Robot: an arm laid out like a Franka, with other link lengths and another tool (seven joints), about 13 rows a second.
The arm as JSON. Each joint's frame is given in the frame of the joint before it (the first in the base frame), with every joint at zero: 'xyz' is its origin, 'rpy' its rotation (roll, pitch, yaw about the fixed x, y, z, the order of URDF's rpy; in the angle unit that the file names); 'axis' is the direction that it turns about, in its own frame. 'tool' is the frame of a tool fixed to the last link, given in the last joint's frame.
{
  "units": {
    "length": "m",
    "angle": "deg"
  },
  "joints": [
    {
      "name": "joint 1",
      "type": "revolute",
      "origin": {
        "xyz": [
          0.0,
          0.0,
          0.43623
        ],
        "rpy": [
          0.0,
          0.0,
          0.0
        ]
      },
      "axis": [
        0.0,
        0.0,
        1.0
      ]
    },
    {
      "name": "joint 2",
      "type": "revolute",
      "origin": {
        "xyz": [
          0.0,
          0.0,
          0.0
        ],
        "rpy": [
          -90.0,
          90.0,
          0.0
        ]
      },
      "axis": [
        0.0,
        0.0,
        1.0
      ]
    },
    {
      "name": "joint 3",
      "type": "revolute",
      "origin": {
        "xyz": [
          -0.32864,
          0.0,
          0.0
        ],
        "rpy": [
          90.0,
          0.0,
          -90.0
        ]
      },
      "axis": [
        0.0,
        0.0,
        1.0
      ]
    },
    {
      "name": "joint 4",
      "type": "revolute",
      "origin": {
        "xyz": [
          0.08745,
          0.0,
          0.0
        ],
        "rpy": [
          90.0,
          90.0,
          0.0
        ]
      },
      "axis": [
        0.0,
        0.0,
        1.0
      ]
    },
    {
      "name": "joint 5",
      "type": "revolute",
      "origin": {
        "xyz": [
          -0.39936,
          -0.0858,
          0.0
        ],
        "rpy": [
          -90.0,
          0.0,
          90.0
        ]
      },
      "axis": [
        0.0,
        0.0,
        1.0
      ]
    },
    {
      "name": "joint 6",
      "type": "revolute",
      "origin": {
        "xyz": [
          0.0,
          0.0,
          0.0
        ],
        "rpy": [
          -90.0,
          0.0,
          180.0
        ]
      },
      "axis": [
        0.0,
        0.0,
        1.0
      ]
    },
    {
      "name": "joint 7",
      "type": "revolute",
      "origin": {
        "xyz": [
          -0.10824,
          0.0,
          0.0
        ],
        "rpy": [
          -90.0,
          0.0,
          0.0
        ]
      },
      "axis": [
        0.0,
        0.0,
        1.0
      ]
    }
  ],
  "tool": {
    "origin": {
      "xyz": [
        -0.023,
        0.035,
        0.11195
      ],
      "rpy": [
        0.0,
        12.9,
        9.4
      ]
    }
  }
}
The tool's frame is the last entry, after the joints.
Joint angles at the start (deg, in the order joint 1, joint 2, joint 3, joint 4, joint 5, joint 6, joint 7): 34.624, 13.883, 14.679, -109.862, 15.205, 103.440, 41.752
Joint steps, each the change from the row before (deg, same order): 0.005, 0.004, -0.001, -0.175, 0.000, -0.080, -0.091; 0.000, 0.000, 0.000, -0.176, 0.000, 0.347, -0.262; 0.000, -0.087, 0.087, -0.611, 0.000, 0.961, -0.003; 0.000, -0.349, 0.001, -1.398, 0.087, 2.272, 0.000; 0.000, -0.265, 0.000, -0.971, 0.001, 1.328, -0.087; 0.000, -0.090, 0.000, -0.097, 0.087, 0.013, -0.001; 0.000, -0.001, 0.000, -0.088, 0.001, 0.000, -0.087; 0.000, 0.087, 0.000, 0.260, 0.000, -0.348, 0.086; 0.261, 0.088, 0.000, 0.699, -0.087, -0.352, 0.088; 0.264, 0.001, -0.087, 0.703, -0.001, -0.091, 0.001; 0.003, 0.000, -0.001, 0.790, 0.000, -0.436, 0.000; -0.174, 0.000, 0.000, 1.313, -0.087, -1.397, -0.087; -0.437, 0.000, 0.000, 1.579, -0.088, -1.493, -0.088; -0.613, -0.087, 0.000, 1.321, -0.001, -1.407, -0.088; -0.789, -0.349, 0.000, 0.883, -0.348, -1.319, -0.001; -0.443, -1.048, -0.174, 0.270, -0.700, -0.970, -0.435
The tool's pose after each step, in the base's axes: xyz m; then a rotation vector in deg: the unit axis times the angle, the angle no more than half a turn. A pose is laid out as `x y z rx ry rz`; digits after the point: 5 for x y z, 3 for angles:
0.40205 0.50653 0.43683 -10.365 -140.329 4.345
0.40207 0.50649 0.43597 -10.105 -140.472 4.156
0.40129 0.50622 0.43341 -10.216 -140.820 3.817
0.40126 0.50431 0.42923 -10.751 -141.736 2.753
0.40060 0.50252 0.42620 -10.948 -142.266 2.270
0.40022 0.50224 0.42641 -10.992 -142.225 2.215
0.39982 0.50194 0.42570 -10.897 -142.176 2.291
0.40005 0.50242 0.42633 -10.930 -142.022 2.433
0.39974 0.50629 0.43062 -10.511 -142.228 2.317
0.40064 0.51003 0.43636 -10.139 -142.633 1.782
0.40257 0.51233 0.44235 -9.919 -142.825 1.391
0.40571 0.51382 0.45115 -9.542 -142.740 1.374
0.41182 0.51399 0.46216 -9.424 -142.740 1.078
0.41855 0.51192 0.47217 -9.605 -142.638 0.755
0.42554 0.50657 0.48123 -10.058 -142.767 0.831
0.42905 0.50044 0.49303 -9.692 -143.638 1.037

